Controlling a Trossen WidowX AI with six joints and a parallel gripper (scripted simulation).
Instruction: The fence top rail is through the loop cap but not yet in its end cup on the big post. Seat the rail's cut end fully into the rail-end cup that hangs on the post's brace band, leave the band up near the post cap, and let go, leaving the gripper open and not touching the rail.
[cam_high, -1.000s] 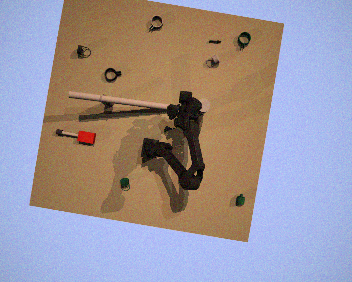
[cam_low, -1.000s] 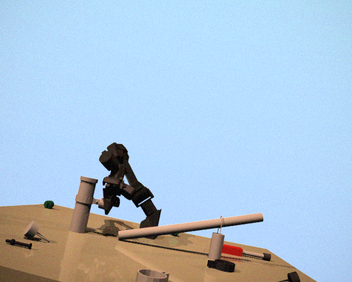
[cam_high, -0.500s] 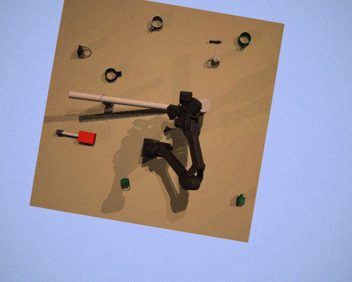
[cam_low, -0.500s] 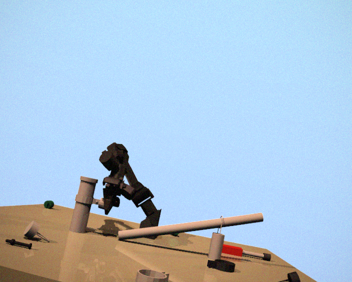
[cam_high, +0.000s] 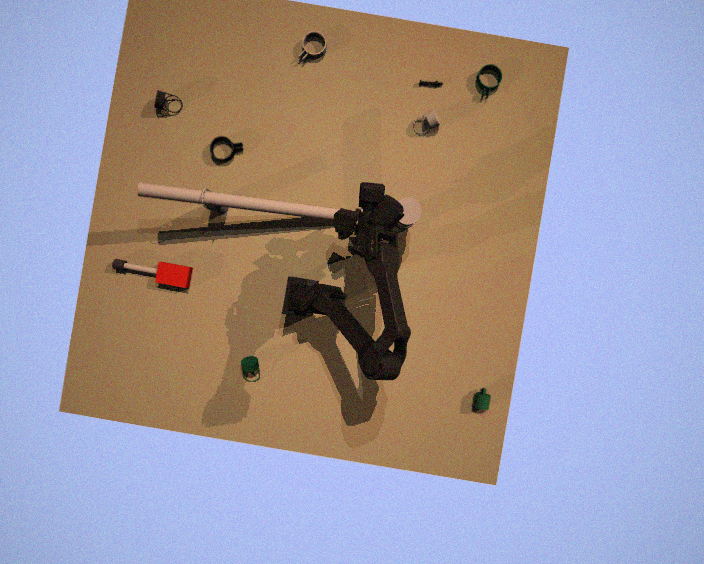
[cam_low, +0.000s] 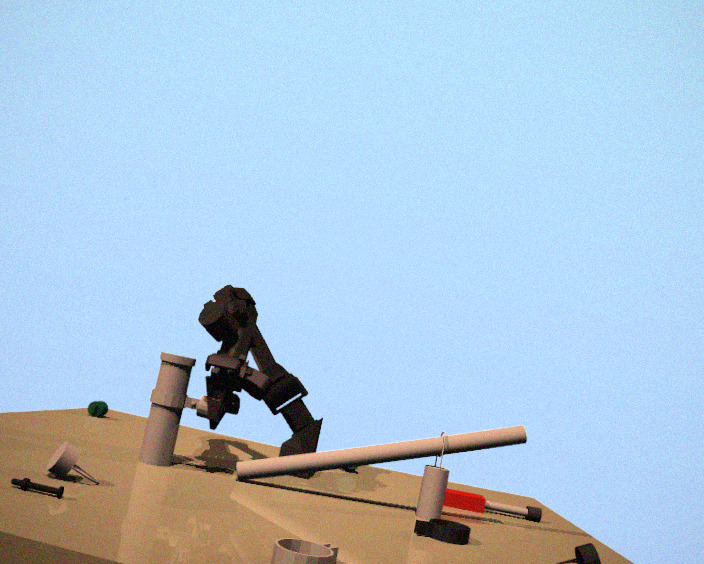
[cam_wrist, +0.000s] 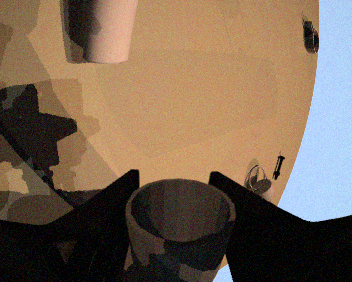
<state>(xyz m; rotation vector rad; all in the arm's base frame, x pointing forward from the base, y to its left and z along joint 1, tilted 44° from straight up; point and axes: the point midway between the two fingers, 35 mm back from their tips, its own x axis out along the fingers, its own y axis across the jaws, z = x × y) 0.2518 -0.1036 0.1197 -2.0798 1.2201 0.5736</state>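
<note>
My gripper tip is 3 cm to the left of the rail-end cup, 3 cm below it and 1 cm past it. Also, from my gripper tip: loop cap: 43 cm to the left, 4 cm behind, 1 cm above; green cap: 50 cm behind, 27 cm to the left, 8 cm below; small bolt: 40 cm ahead, 12 cm to the right, 8 cm below.
</note>
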